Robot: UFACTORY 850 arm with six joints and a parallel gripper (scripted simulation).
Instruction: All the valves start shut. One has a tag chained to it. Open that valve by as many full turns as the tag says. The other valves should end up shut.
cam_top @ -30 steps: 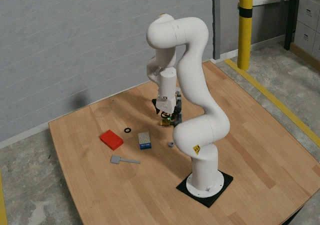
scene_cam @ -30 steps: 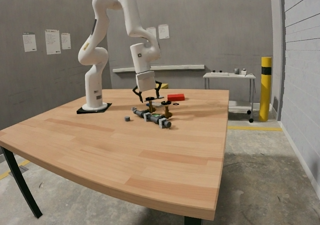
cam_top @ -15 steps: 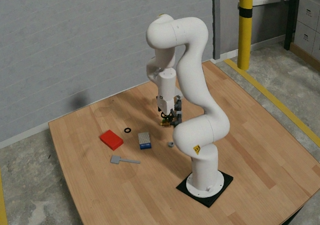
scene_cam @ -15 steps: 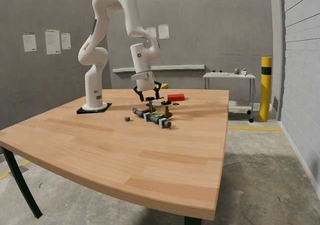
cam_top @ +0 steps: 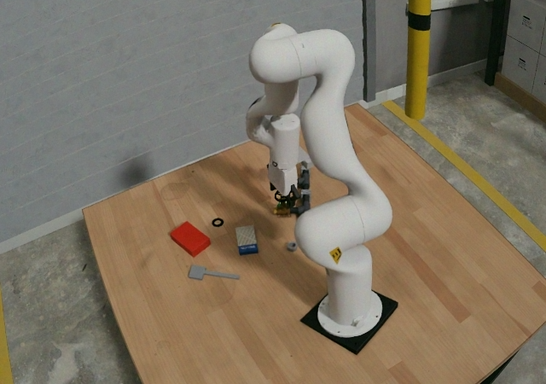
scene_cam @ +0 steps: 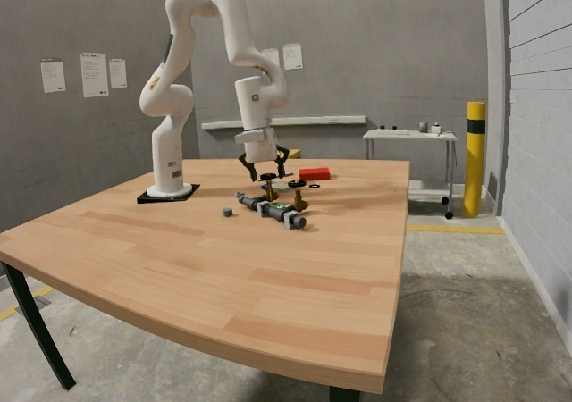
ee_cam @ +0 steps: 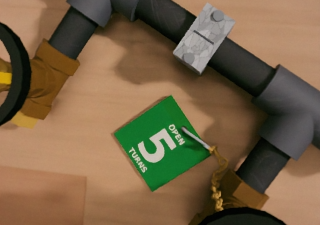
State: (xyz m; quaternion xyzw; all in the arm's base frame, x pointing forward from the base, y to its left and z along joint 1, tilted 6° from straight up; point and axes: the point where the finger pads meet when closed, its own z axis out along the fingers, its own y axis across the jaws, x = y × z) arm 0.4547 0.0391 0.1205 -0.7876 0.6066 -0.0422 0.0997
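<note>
The green tag is 90 mm below my hand, 50 mm ahead of it and 30 mm to the right of it. Round my hand: red block: 330 mm to the left, 80 mm below; then grey paddle-shaped tool: 300 mm to the left, 160 mm behind, 90 mm below; then blue-and-grey box: 150 mm to the left, 80 mm below, 70 mm behind.
</note>
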